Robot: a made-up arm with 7 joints. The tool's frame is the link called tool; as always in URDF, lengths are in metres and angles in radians. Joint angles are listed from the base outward. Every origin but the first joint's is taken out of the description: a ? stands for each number. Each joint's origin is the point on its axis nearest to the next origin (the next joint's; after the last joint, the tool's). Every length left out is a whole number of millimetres.
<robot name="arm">
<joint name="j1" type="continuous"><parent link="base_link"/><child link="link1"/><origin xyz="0 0 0" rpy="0 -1.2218 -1.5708"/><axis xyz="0 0 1"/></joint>
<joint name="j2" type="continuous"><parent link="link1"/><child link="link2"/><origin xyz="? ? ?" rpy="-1.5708 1.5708 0"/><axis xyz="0 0 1"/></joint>
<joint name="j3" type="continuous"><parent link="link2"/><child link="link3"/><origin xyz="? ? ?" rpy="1.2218 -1.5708 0"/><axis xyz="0 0 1"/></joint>
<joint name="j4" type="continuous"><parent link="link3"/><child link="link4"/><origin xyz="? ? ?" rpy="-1.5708 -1.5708 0"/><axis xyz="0 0 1"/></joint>
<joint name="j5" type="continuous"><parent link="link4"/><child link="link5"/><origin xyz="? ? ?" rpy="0 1.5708 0"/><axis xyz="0 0 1"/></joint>
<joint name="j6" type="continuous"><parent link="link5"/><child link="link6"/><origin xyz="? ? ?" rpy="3.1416 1.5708 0"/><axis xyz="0 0 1"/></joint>
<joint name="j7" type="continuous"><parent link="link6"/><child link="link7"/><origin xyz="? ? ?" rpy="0 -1.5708 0"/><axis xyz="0 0 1"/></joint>
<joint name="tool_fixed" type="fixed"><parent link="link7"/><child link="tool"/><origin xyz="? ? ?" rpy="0 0 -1.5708"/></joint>
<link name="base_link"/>
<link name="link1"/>
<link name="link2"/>
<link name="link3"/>
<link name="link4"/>
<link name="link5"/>
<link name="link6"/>
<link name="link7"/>
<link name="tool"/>
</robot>
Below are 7 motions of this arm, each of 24 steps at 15 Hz.
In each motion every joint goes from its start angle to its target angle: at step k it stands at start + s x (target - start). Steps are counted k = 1, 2, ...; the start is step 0. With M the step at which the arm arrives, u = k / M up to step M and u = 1 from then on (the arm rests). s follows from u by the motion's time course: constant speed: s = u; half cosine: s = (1 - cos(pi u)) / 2; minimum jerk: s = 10 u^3 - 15 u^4 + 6 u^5.
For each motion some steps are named. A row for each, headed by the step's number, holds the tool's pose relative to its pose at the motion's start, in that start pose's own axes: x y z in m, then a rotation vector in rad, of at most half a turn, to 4 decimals.
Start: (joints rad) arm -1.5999 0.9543 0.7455 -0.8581 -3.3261 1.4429 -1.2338
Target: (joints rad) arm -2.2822 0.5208 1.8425 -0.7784 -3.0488 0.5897 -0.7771
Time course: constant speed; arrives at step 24
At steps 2, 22, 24:
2: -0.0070 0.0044 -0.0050 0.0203 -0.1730 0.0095
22: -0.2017 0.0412 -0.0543 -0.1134 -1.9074 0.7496
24: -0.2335 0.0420 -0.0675 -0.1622 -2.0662 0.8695

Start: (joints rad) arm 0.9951 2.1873 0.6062 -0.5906 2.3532 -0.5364 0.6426
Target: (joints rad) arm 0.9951 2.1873 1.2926 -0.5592 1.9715 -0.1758 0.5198
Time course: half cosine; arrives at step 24
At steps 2, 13, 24:
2: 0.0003 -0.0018 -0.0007 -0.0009 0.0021 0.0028
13: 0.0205 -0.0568 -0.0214 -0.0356 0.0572 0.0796
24: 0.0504 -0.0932 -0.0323 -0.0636 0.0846 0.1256

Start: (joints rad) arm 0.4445 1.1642 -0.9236 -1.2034 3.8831 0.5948 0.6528
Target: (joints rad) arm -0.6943 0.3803 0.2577 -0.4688 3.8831 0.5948 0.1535
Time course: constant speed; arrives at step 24
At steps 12, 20, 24:
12: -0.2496 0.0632 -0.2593 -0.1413 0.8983 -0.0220
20: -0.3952 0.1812 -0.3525 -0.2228 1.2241 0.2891
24: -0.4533 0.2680 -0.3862 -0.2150 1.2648 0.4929

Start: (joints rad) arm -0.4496 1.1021 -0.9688 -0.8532 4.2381 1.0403 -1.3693
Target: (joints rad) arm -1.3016 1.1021 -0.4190 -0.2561 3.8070 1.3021 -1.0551
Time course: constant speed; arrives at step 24
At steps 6, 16, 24:
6: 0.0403 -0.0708 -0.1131 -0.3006 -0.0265 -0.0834
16: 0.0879 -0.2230 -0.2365 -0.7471 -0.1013 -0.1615
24: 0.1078 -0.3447 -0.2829 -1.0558 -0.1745 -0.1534

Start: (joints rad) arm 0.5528 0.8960 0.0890 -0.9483 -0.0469 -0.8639 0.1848
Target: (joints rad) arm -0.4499 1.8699 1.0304 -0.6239 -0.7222 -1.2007 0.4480
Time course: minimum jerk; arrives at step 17
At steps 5, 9, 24:
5: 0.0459 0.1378 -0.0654 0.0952 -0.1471 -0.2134
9: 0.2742 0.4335 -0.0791 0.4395 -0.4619 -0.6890
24: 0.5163 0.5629 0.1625 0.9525 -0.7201 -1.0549

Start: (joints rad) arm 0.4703 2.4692 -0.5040 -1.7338 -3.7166 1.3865 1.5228
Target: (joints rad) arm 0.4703 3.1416 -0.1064 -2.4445 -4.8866 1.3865 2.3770
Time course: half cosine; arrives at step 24
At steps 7, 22, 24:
7: -0.0732 0.0188 0.0183 0.0188 -0.3392 0.0122
22: -0.3223 0.1225 -0.0404 -0.4334 -1.6354 -0.2045
24: -0.3261 0.1251 -0.0434 -0.4500 -1.6574 -0.2185

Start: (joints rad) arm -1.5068 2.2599 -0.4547 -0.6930 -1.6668 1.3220 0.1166
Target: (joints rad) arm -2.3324 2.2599 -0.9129 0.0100 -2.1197 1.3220 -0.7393
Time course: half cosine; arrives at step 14
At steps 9, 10, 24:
9: -0.1096 -0.1804 0.1192 -0.0757 -0.1987 -1.2400
10: -0.1264 -0.1937 0.1433 -0.0742 -0.2594 -1.3885
24: -0.1595 -0.2115 0.1942 -0.0529 -0.4035 -1.6661

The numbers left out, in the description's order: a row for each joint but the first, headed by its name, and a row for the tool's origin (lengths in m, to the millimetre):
j2: 0 0 0
j3: 0.145 0.399 0
j4: 0.048 0 0
j5: -0.263 -0.032 0
j6: 0 0 0
j7: 0 0 0
tool: 0 0 0

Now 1 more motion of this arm.
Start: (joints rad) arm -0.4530 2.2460 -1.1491 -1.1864 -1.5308 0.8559 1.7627
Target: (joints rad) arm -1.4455 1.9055 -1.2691 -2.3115 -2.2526 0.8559 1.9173
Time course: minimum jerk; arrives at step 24
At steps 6, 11, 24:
6: 0.0382 -0.0134 -0.0072 0.0469 -0.1057 0.1145
11: 0.1629 -0.0022 -0.0369 0.2939 -0.4848 0.3956
24: 0.3306 0.1583 -0.0206 1.0402 -1.2749 0.5114

